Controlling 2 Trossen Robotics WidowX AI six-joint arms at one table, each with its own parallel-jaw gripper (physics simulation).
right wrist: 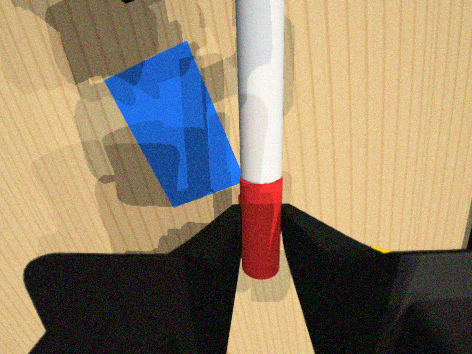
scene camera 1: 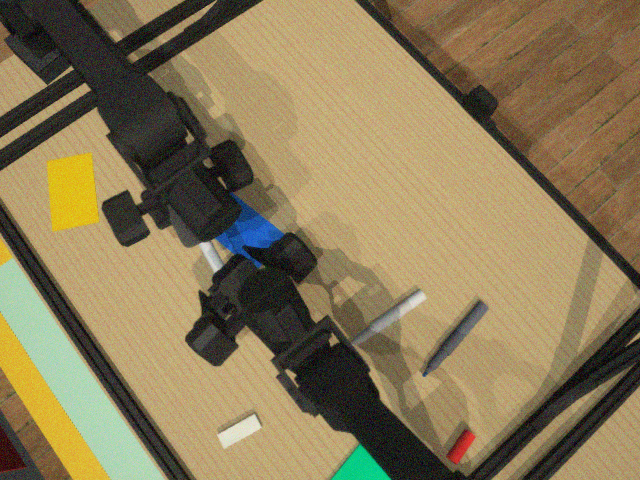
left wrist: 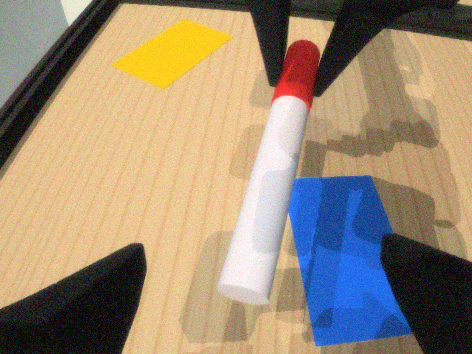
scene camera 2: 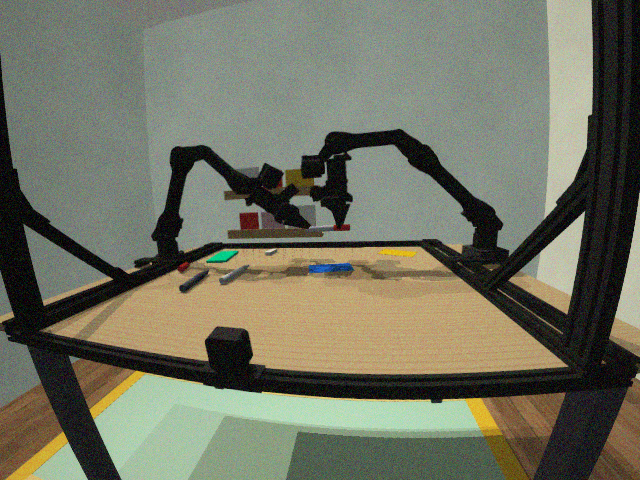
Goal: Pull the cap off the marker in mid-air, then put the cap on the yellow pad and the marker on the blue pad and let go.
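Places are measured from the left arm's base along level axes (x ahead, y left, z up), in centimetres.
Pixels of known places: left gripper, fingertip midpoint: (left wrist: pixel 263 252) (scene camera 2: pixel 309 227); right gripper, fingertip midpoint: (right wrist: pixel 260 213) (left wrist: pixel 295 87) (scene camera 2: pixel 339 227); left arm's base, link origin: (scene camera 2: pixel 168 254); right arm's base, link origin: (scene camera 1: pixel 42 37) (scene camera 2: pixel 484 247).
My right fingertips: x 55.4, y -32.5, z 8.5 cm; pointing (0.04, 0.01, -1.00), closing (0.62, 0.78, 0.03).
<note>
For each thing: its top centre in the pictures, then the offset to it from my right fingertips.
- marker's white barrel, top centre: (right wrist: pixel 263 128) (left wrist: pixel 284 126) (scene camera 1: pixel 201 236) (scene camera 2: pixel 327 225) dz +0.9, dx -3.2, dy +2.5 cm
- blue pad, top centre: (left wrist: pixel 348 247) (right wrist: pixel 178 133) (scene camera 1: pixel 241 229) (scene camera 2: pixel 330 267) dz -10.9, dx -5.3, dy -3.6 cm
- yellow pad, top centre: (left wrist: pixel 175 49) (scene camera 1: pixel 72 191) (scene camera 2: pixel 397 252) dz -10.9, dx +23.2, dy +0.3 cm
- white pen, top centre: (scene camera 1: pixel 386 319) (scene camera 2: pixel 236 269) dz -9.1, dx -31.5, dy +2.3 cm
- dark grey pen, top centre: (scene camera 1: pixel 455 339) (scene camera 2: pixel 196 275) dz -9.1, dx -42.3, dy +1.4 cm
- loose red piece, top centre: (scene camera 1: pixel 462 447) (scene camera 2: pixel 183 264) dz -8.9, dx -47.7, dy +15.9 cm
- white block, top centre: (scene camera 1: pixel 239 431) (scene camera 2: pixel 271 250) dz -9.8, dx -17.0, dy +24.9 cm
- green pad, top centre: (scene camera 2: pixel 223 255) dz -10.2, dx -34.9, dy +27.9 cm
The marker's white barrel (scene camera 1: pixel 211 257) (scene camera 2: pixel 321 228) (left wrist: pixel 265 200) (right wrist: pixel 261 100) is in mid-air, level in scene camera 2, with its red cap (scene camera 2: pixel 345 227) (left wrist: pixel 300 70) (right wrist: pixel 261 232) on. My right gripper (scene camera 2: pixel 340 225) (left wrist: pixel 295 87) (right wrist: pixel 260 213) is shut on the cap; its fingertips are hidden in scene camera 1. My left gripper (scene camera 2: pixel 309 227) (left wrist: pixel 263 252) is open at the barrel's free end, which shows between its fingers, touching neither. The blue pad (scene camera 1: pixel 253 227) (scene camera 2: pixel 330 268) (left wrist: pixel 345 215) (right wrist: pixel 165 120) lies below. The yellow pad (scene camera 1: pixel 72 191) (scene camera 2: pixel 397 253) (left wrist: pixel 172 54) lies apart from it.
On the table lie a white pen (scene camera 1: pixel 390 316) (scene camera 2: pixel 234 274), a dark grey pen (scene camera 1: pixel 457 335) (scene camera 2: pixel 194 280), a loose red piece (scene camera 1: pixel 460 446) (scene camera 2: pixel 183 266), a white block (scene camera 1: pixel 239 430) (scene camera 2: pixel 270 252) and a green pad (scene camera 1: pixel 360 465) (scene camera 2: pixel 222 256). Black rails edge the table.
</note>
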